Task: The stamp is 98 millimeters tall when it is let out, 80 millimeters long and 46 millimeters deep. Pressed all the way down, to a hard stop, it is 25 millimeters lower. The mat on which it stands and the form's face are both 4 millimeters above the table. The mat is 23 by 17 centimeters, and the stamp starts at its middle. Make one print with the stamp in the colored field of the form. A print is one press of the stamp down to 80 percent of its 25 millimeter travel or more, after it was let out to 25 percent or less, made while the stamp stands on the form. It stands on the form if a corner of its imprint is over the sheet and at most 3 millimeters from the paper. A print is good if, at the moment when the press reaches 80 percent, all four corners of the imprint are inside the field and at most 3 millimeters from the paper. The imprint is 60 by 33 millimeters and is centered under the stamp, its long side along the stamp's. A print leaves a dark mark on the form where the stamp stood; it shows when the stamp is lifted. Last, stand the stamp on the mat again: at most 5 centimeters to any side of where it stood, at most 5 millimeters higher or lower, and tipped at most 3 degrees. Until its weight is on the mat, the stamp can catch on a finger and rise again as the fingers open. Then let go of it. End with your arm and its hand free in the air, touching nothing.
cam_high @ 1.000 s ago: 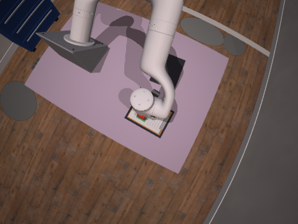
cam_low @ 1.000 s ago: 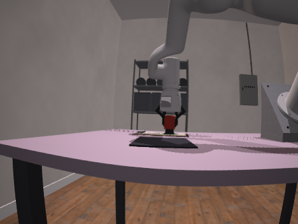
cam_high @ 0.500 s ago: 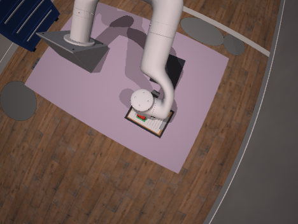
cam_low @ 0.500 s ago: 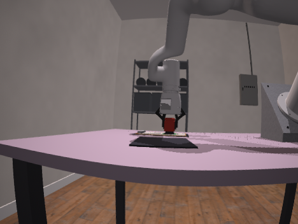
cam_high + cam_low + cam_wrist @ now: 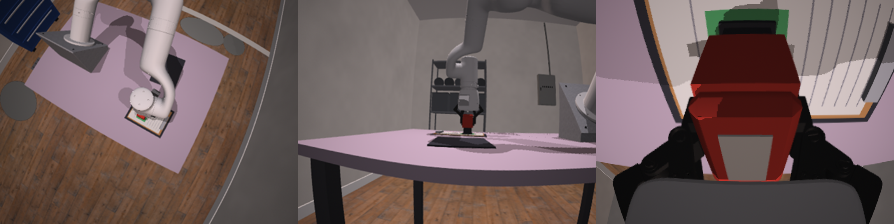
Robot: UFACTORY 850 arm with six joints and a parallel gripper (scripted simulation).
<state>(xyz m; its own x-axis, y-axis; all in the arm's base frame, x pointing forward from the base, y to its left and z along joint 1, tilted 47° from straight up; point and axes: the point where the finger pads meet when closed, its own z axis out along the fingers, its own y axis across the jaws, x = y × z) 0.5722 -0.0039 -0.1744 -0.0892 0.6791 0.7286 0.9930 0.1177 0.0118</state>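
My gripper is now 320 mm to the right of the dark mat, 60 mm above it and 30 mm past it. From my hand the other things lie so: red stamp 10 mm below; then form 60 mm below, 50 mm ahead, 10 mm to the left.
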